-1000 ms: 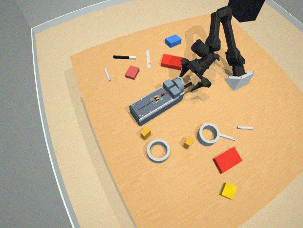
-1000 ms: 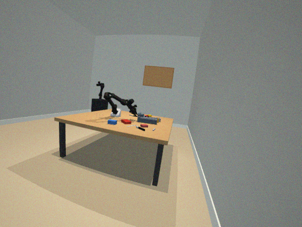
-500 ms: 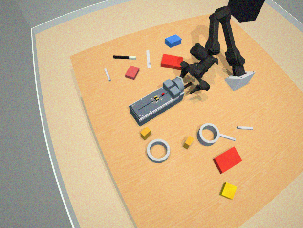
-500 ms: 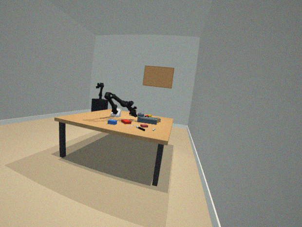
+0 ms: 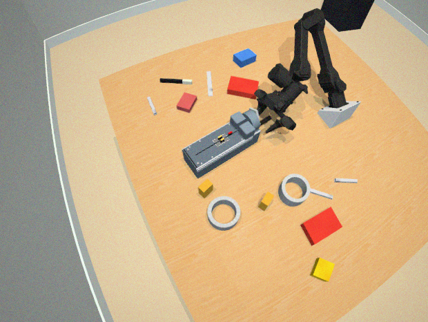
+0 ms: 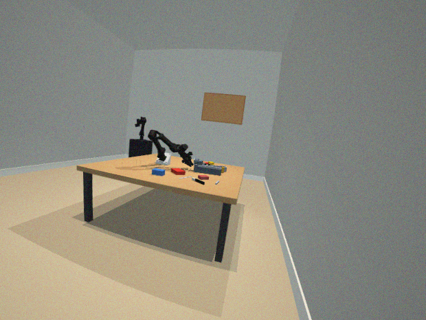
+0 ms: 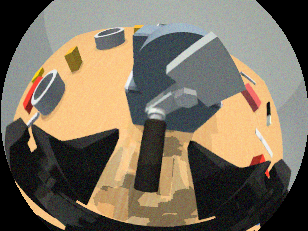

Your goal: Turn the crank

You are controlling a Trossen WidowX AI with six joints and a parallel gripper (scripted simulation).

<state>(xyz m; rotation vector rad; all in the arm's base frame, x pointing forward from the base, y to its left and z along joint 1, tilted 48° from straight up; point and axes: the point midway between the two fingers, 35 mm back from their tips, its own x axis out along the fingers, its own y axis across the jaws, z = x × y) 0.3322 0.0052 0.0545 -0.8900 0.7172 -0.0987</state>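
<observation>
My gripper tip is 2 cm below the dark crank handle and 2 cm past it. The rest, counted from my gripper tip: red block: 22 cm to the right, 20 cm ahead, 3 cm below; then blue block: 38 cm to the right, 13 cm behind, 2 cm below; then red pointer: 13 cm ahead, 4 cm above, 1 cm to the left.
</observation>
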